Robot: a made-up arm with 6 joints. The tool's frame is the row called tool.
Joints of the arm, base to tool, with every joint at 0 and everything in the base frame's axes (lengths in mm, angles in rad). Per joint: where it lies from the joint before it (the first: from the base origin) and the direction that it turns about. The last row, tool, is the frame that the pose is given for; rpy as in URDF.
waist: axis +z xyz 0 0 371.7
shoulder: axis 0 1 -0.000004 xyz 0 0 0
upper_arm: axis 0 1 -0.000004 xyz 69.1 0 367.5
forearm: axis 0 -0.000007 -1 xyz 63.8 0 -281.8
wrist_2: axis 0 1 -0.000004 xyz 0 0 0
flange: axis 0 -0.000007 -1 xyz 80.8 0 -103.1
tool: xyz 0 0 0 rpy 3.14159 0 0
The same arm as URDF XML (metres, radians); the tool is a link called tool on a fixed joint. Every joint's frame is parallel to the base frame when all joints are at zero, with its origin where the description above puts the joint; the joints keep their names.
<robot name="arm">
<joint name="waist" type="continuous"><parent link="base_link"/><child link="link1"/><origin xyz="0 0 0.3717" rpy="0 0 0"/><axis xyz="0 0 1"/></joint>
<joint name="shoulder" type="continuous"><parent link="link1"/><child link="link2"/><origin xyz="0 0 0" rpy="0 0 0"/><axis xyz="0 1 0"/></joint>
<joint name="upper_arm" type="continuous"><parent link="link2"/><child link="link3"/><origin xyz="0.0691 0 0.3675" rpy="0 0 0"/><axis xyz="0 1 0"/></joint>
<joint name="forearm" type="continuous"><parent link="link3"/><child link="link4"/><origin xyz="0.0638 0 -0.2818" rpy="0 0 0"/><axis xyz="0 0 -1"/></joint>
<joint name="wrist_2" type="continuous"><parent link="link4"/><child link="link5"/><origin xyz="0 0 0" rpy="0 0 0"/><axis xyz="0 1 0"/></joint>
<joint name="flange" type="continuous"><parent link="link5"/><child link="link6"/><origin xyz="0.0808 0 -0.1031" rpy="0 0 0"/><axis xyz="0 0 -1"/></joint>
<joint name="tool_joint" type="fixed"><parent link="link6"/><child link="tool"/><origin xyz="0 0 0" rpy="3.1416 0 0"/></joint>
<link name="base_link"/>
<link name="link1"/>
<link name="link2"/>
<link name="link3"/>
<link name="link4"/>
<link name="link5"/>
<link name="link6"/>
<link name="tool"/>
</robot>

